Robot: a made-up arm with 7 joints.
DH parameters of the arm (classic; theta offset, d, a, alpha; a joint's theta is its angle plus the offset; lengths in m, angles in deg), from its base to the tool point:
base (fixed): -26.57 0 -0.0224 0
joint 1: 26.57 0.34 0.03 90
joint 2: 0 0.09 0.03 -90
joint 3: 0 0.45 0.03 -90
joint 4: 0 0.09 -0.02 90
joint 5: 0 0.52 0 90
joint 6: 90 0.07 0.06 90
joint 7: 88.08 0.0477 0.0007 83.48
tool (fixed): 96.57 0.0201 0 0
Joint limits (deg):
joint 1: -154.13..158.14
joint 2: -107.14..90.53
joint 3: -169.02..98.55
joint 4: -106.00..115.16
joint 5: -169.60..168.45
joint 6: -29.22..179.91
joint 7: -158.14..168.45
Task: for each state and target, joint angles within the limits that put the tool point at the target. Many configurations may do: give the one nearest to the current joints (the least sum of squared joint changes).
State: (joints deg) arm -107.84 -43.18 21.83 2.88 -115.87 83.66 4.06
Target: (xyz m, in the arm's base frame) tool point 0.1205 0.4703 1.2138
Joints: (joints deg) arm -109.94 16.21 26.62 -19.24 -113.01 79.58 5.09
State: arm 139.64 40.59 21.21 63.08 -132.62 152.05 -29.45
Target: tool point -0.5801 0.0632 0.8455
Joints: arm 147.03 -2.39 19.31 81.20 -135.99 144.96 -29.90
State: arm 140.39 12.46 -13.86 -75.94 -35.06 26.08 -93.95
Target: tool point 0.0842 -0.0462 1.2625
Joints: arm 143.21 -13.98 -5.34 -43.81 -32.08 23.18 -93.43
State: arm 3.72 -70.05 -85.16 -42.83 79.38 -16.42 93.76
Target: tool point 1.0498 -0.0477 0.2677
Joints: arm 0.43 -85.10 -89.65 -12.86 81.74 -4.40 87.74
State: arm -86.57 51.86 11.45 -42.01 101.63 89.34 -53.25
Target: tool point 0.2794 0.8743 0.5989
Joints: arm -113.81 60.39 5.06 -35.78 104.28 84.25 -53.25
